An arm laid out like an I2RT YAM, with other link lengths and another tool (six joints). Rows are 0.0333 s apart.
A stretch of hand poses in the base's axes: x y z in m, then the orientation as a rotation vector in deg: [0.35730, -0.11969, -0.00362, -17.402, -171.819, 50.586]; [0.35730, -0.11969, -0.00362, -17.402, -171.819, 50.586]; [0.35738, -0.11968, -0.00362, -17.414, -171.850, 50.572]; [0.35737, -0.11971, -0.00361, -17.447, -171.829, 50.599]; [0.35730, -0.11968, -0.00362, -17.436, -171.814, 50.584]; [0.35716, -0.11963, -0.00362, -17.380, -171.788, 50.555]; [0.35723, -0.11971, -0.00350, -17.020, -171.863, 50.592]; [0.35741, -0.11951, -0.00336, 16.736, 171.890, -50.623]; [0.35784, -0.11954, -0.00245, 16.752, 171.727, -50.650]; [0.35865, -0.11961, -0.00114, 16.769, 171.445, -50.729]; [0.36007, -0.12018, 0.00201, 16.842, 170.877, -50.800]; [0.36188, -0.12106, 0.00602, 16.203, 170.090, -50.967]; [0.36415, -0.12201, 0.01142, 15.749, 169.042, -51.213]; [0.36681, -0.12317, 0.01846, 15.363, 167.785, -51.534]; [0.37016, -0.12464, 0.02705, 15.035, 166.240, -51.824]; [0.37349, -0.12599, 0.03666, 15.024, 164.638, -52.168]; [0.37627, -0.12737, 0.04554, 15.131, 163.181, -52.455]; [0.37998, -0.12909, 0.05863, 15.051, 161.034, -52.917]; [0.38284, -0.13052, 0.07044, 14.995, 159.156, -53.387]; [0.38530, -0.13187, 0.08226, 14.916, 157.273, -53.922]
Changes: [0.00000, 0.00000, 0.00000, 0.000, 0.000, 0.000]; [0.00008, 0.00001, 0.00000, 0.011, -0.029, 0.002]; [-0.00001, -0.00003, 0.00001, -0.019, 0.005, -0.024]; [-0.00007, 0.00003, -0.00001, 0.008, 0.020, 0.000]; [-0.00014, 0.00005, 0.00000, 0.017, 0.045, 0.022]; [0.00007, -0.00008, 0.00012, -0.014, 0.021, 0.237]; [0.00018, 0.00020, 0.00014, -0.021, -0.013, 0.194]; [0.00043, -0.00003, 0.00091, -0.059, -0.141, 0.022]; [0.00081, -0.00007, 0.00131, -0.122, -0.233, 0.042]; [0.00142, -0.00057, 0.00315, -0.194, -0.501, 0.066]; [0.00181, -0.00088, 0.00401, -0.321, -0.601, 0.559]; [0.00227, -0.00095, 0.00540, -0.437, -0.828, 0.490]; [0.00266, -0.00116, 0.00704, -0.540, -0.997, 0.485]; [0.00335, -0.00147, 0.00859, -0.604, -1.271, 0.514]; [0.00333, -0.00135, 0.00961, -0.648, -1.337, 0.314]; [0.00278, -0.00138, 0.00888, -0.575, -1.236, 0.210]; [0.00371, -0.00172, 0.01309, -0.894, -1.773, 0.455]; [0.00286, -0.00143, 0.01181, -0.833, -1.525, 0.375]; [0.00246, -0.00135, 0.01182, -0.887, -1.498, 0.376]
